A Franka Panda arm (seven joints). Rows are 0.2 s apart.
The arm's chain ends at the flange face. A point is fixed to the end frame.
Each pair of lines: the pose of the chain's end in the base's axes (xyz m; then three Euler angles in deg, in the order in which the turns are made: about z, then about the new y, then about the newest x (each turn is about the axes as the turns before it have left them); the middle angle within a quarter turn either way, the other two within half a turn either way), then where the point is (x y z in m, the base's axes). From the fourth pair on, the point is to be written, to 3 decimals.
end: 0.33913 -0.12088 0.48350 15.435 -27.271 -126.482
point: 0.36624 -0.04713 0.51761
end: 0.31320 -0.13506 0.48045 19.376 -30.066 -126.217
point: 0.33343 -0.06028 0.51701
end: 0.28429 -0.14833 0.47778 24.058 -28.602 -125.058
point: 0.29871 -0.07221 0.51433
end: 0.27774 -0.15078 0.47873 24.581 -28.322 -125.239
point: 0.292 -0.074 0.515
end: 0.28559 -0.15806 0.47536 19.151 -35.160 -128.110
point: 0.304 -0.084 0.514
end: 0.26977 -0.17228 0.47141 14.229 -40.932 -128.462
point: 0.291 -0.101 0.514
